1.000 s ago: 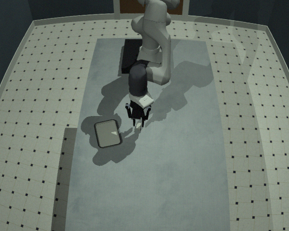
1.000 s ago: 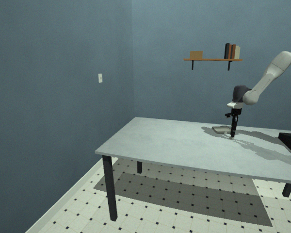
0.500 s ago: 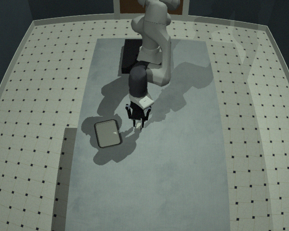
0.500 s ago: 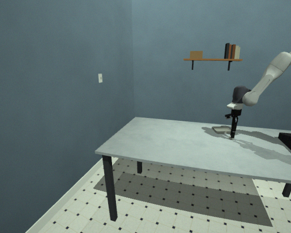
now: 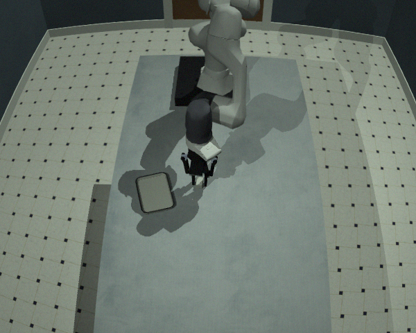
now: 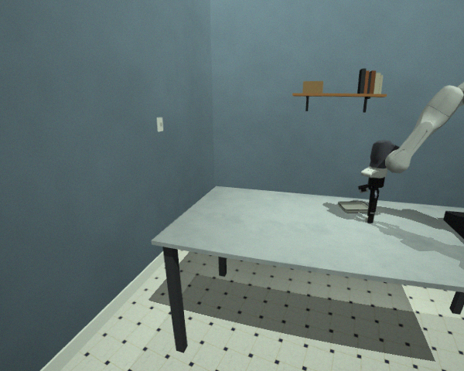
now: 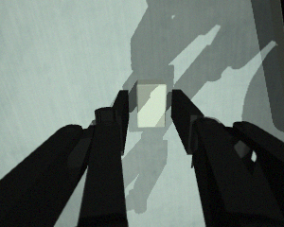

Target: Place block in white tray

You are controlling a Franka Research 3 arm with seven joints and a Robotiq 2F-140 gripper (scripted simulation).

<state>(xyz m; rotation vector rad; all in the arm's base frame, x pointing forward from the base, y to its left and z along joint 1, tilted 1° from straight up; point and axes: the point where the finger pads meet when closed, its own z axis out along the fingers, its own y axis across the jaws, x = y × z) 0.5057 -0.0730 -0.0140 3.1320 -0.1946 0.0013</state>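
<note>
The block lies 2 cm below my hand. Round my hand: white tray (18 cm to the right, 5 cm ahead, 2 cm below).
</note>
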